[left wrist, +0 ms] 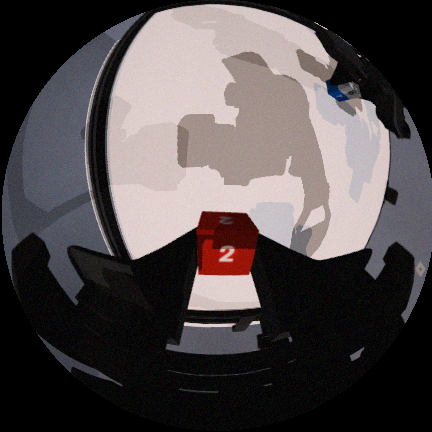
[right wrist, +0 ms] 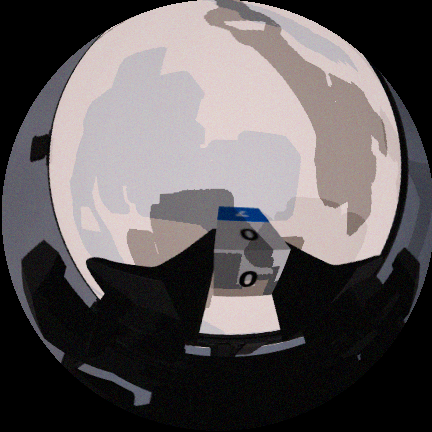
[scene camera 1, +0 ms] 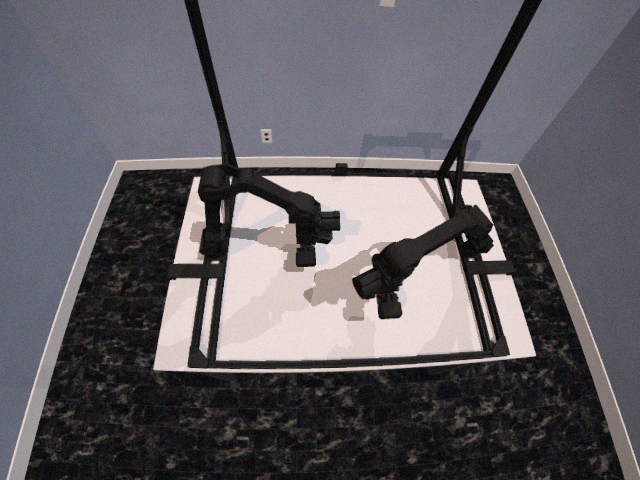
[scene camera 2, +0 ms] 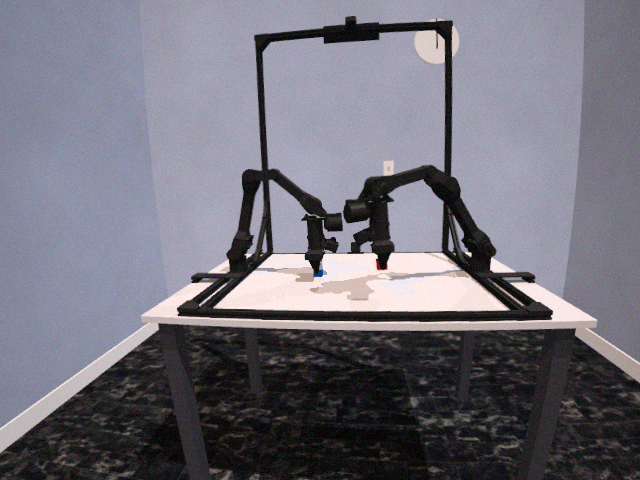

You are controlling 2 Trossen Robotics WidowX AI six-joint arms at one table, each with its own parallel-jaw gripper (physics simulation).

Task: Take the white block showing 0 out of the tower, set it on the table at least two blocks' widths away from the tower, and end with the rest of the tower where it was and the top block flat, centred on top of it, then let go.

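Pixels of known places: left gripper, fingertip midpoint: (left wrist: 222,232) (scene camera 1: 381,294) (scene camera 2: 382,268); right gripper, fingertip midpoint: (left wrist: 336,88) (right wrist: 238,234) (scene camera 1: 306,251) (scene camera 2: 317,272); left arm's base at its link origin: (scene camera 1: 470,250) (scene camera 2: 480,270); right arm's base at its link origin: (right wrist: 222,344) (scene camera 1: 215,251) (scene camera 2: 238,271).
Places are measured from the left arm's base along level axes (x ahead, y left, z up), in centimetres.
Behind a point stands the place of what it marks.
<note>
The white block showing 0 (right wrist: 232,242) @[z 3.3, x 58.5, y -1.4 cm] (left wrist: 353,91) is between the fingers of my right gripper (right wrist: 238,234) @[z -0.7, x 60.3, y -0.6 cm] (scene camera 2: 317,269) @[z -0.7, x 60.3, y -0.6 cm], which is shut on it. A blue block (right wrist: 227,214) @[z 0.0, x 58.5, y -1.5 cm] (left wrist: 336,91) @[z 0.1, x 58.5, y 0.7 cm] (scene camera 2: 318,274) @[z -1.0, x 59.8, y 1.0 cm] is directly beneath the white one, against it; I cannot tell whether the fingertips grip it too or whether it touches the table. My left gripper (left wrist: 222,232) @[z 6.3, x 37.6, y 18.2 cm] (scene camera 2: 382,265) @[z 6.3, x 37.6, y 18.2 cm] is shut on a red block showing 2 (left wrist: 212,262) @[z 9.2, x 37.4, y 18.9 cm] (scene camera 2: 377,265) @[z 7.7, x 39.2, y 19.7 cm] (scene camera 1: 379,294) @[z 9.1, x 39.1, y 19.0 cm], to the right of the white and blue blocks in scene camera 2. Its height above the table is unclear. In scene camera 1 the arms hide most of the blocks.
The white table (scene camera 1: 289,335) @[z -1.9, x 65.7, y 28.1 cm] (scene camera 2: 258,297) @[z -1.9, x 76.5, y 22.5 cm] is bordered by a black frame (scene camera 1: 310,363) @[z -0.5, x 59.4, y 36.7 cm] (scene camera 2: 361,314) @[z 0.0, x 44.5, y 37.9 cm]. Two black posts (scene camera 1: 205,67) @[z 46.2, x 88.9, y -34.5 cm] (scene camera 2: 260,103) @[z 70.9, x 88.7, y -34.1 cm] (scene camera 2: 448,103) @[z 66.5, x 3.3, y -34.1 cm] rise at its back. The forearms reach inward from both sides, the wrists close together over the middle. Shadows cover much of the table around the grippers.
</note>
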